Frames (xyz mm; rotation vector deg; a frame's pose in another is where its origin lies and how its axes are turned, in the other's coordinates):
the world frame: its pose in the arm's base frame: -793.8 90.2 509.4 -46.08 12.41 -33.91
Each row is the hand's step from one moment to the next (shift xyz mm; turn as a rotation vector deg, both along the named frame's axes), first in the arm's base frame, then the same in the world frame.
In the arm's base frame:
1: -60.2 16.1 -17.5 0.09 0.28 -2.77
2: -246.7 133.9 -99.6 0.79 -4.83 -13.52
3: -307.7 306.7 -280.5 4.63 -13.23 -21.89
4: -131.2 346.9 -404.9 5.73 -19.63 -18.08
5: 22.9 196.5 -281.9 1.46 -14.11 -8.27
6: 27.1 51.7 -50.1 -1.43 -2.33 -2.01
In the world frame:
1: -59.1 -3.4 -26.1 -0.19 2.21 -1.68
2: -282.4 43.3 -84.3 2.92 7.57 -11.87
3: -438.2 244.0 -126.2 10.57 10.71 -21.19
4: -321.5 429.8 -116.0 15.28 4.91 -22.08
5: -104.5 322.1 -62.8 8.98 -1.02 -13.71
6: -9.4 75.9 8.3 0.09 -0.39 -3.37

